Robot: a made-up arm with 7 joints. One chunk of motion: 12 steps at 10 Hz.
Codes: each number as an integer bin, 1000 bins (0 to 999) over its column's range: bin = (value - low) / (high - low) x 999, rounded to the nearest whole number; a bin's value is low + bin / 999 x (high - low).
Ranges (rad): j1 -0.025..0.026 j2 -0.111..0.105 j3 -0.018..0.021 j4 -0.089..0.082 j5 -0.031..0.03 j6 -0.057..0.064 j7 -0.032..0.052
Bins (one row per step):
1: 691 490 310 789 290 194 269
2: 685 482 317 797 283 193 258
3: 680 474 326 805 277 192 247
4: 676 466 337 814 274 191 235
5: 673 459 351 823 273 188 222
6: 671 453 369 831 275 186 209
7: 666 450 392 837 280 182 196
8: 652 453 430 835 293 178 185
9: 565 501 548 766 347 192 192
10: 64 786 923 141 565 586 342
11: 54 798 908 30 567 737 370
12: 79 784 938 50 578 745 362
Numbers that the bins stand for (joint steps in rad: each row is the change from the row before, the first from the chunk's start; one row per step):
1: 0.01028 -0.00505 -0.00590 0.04605 -0.01329 -0.03350 -0.00938
2: 0.00997 -0.00678 -0.00562 0.04742 -0.01372 -0.03362 -0.01031
3: 0.00971 -0.00851 -0.00527 0.04879 -0.01409 -0.03374 -0.01123
4: 0.00951 -0.01024 -0.00484 0.05033 -0.01427 -0.03387 -0.01224
5: 0.00936 -0.01176 -0.00430 0.05187 -0.01433 -0.03423 -0.01333
6: 0.00926 -0.01305 -0.00359 0.05324 -0.01421 -0.03447 -0.01443
7: 0.00900 -0.01370 -0.00270 0.05427 -0.01390 -0.03496 -0.01552
8: 0.00829 -0.01305 -0.00121 0.05393 -0.01311 -0.03544 -0.01644
9: 0.00384 -0.00268 0.00339 0.04212 -0.00981 -0.03374 -0.01586
10: -0.02173 0.05895 0.01803 -0.06486 0.00350 0.01398 -0.00324
11: -0.02224 0.06154 0.01745 -0.08386 0.00362 0.03227 -0.00089
12: -0.02097 0.05851 0.01862 -0.08044 0.00429 0.03324 -0.00156

